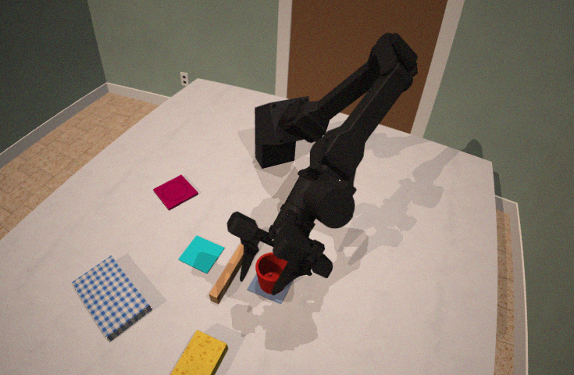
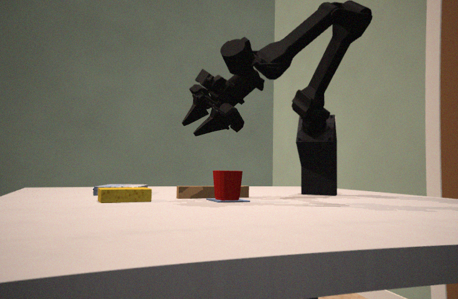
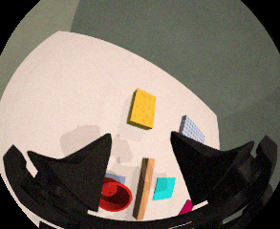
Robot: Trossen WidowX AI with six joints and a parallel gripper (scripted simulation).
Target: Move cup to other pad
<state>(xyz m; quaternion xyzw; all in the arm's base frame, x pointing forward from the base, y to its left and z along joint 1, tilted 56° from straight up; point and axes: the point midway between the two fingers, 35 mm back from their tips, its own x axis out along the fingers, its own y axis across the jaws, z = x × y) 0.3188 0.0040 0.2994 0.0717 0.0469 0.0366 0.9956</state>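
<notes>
My hand is 8 cm past the red cup, 4 cm to the left of it and 17 cm above it. From my hand the other things lie so: wooden bar (5 cm behind, 14 cm to the right, 19 cm below).
</notes>
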